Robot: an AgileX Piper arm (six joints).
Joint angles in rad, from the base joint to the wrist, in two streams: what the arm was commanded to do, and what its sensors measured. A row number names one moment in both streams.
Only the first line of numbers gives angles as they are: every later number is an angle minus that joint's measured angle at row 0.
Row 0, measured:
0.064 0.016 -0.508 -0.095 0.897 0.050
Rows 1 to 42, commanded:
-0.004 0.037 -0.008 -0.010 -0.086 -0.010
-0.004 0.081 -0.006 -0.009 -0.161 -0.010
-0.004 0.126 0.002 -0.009 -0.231 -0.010
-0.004 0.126 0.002 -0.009 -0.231 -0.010
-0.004 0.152 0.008 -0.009 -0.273 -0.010
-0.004 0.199 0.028 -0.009 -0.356 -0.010
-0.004 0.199 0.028 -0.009 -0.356 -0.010
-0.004 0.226 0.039 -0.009 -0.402 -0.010
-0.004 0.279 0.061 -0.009 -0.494 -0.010
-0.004 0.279 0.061 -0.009 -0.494 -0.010
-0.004 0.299 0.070 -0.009 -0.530 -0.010
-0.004 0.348 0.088 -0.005 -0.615 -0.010
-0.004 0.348 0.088 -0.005 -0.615 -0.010
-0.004 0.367 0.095 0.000 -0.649 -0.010
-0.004 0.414 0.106 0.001 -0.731 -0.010
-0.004 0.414 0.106 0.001 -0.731 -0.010
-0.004 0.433 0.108 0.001 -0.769 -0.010
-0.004 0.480 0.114 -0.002 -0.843 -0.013
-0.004 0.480 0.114 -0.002 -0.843 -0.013
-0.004 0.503 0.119 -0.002 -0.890 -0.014
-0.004 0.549 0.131 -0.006 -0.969 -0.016
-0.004 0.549 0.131 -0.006 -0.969 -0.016
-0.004 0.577 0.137 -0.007 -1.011 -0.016
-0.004 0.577 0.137 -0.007 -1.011 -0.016
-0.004 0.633 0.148 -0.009 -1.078 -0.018
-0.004 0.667 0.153 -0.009 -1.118 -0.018
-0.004 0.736 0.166 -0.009 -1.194 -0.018
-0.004 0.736 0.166 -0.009 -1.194 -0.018
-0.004 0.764 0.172 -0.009 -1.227 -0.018
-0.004 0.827 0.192 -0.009 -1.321 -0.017
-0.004 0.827 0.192 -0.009 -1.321 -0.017
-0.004 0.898 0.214 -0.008 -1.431 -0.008
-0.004 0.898 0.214 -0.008 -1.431 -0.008
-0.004 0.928 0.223 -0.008 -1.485 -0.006
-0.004 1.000 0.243 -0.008 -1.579 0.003
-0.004 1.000 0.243 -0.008 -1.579 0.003
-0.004 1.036 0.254 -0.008 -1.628 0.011
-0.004 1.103 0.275 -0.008 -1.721 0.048
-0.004 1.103 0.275 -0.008 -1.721 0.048
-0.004 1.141 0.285 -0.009 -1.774 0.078
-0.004 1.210 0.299 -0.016 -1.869 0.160
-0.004 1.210 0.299 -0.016 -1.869 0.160
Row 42, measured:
0.000 1.136 0.282 0.000 -1.725 0.067
